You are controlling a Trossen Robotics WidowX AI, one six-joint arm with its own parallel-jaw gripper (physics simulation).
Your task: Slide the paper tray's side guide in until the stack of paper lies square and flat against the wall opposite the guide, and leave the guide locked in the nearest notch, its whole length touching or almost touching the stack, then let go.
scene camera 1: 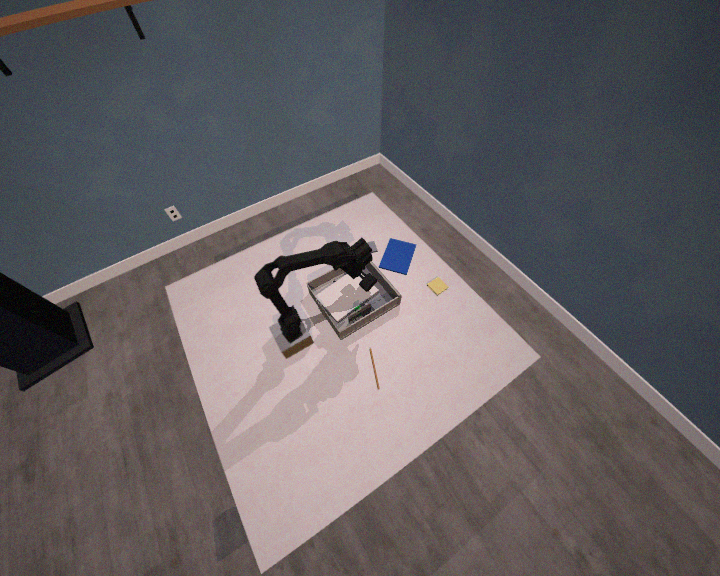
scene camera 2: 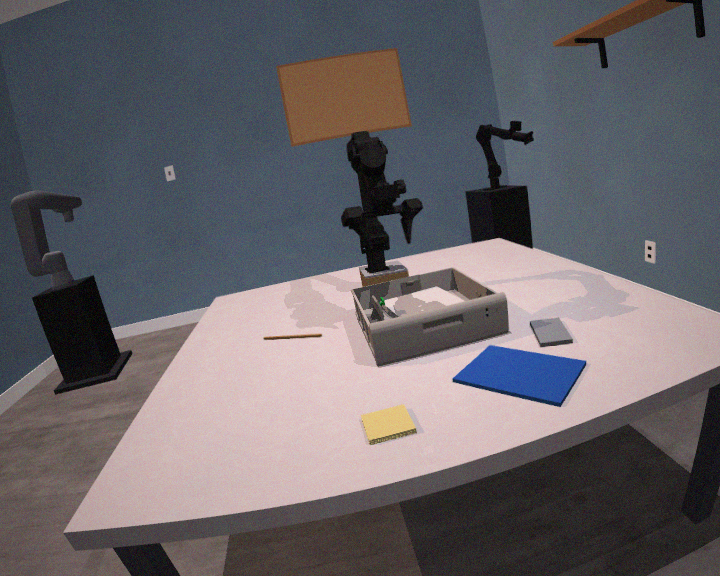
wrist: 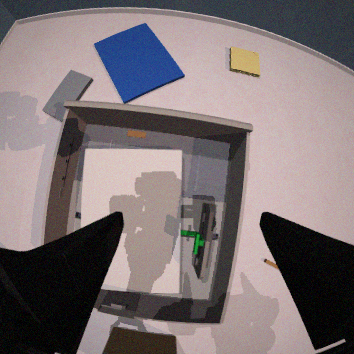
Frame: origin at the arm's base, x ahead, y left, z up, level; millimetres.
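Seen in the pictures: gripper, between the fingertips: (scene camera 1: 363,278) (scene camera 2: 390,246) (wrist: 192,219); arm's base, origin of its link: (scene camera 1: 292,333) (scene camera 2: 377,269).
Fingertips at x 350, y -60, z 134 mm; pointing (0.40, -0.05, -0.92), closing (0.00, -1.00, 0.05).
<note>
Offsets run from my fingertips to a thing's middle.
The grey paper tray @[dx -14, dy +60, dz -169 mm] (scene camera 1: 384,311) (scene camera 2: 408,339) (wrist: 160,116) stands on the table. The white paper stack @[dx -33, dy +84, dz -187 mm] (scene camera 1: 332,300) (scene camera 2: 441,295) (wrist: 105,175) lies inside, with a narrow strip between it and the left wall in the wrist view. The dark side guide @[dx -58, dy -31, dz -173 mm] (scene camera 1: 361,313) (scene camera 2: 377,307) (wrist: 206,240) stands right of the stack there, with a gap between its plate and the stack. Its green latch @[dx -57, dy -22, dz -173 mm] (scene camera 1: 358,308) (scene camera 2: 382,301) (wrist: 199,242) is on the stack's side. My gripper (scene camera 1: 366,281) (scene camera 2: 386,246) (wrist: 192,219) is wide open and empty above the tray, its fingers apart from the guide.
A blue folder @[dx +332, dy +102, dz -213 mm] (scene camera 1: 397,255) (scene camera 2: 521,374) (wrist: 139,62), a grey flat block @[dx +236, dy +256, dz -212 mm] (scene camera 2: 550,332) (wrist: 68,93) and a yellow note pad @[dx +340, dy -166, dz -211 mm] (scene camera 1: 437,285) (scene camera 2: 388,424) (wrist: 245,61) lie beyond the tray. A pencil @[dx -171, dy -260, dz -213 mm] (scene camera 1: 374,368) (scene camera 2: 293,336) (wrist: 271,263) lies beside the tray, on the guide's side.
</note>
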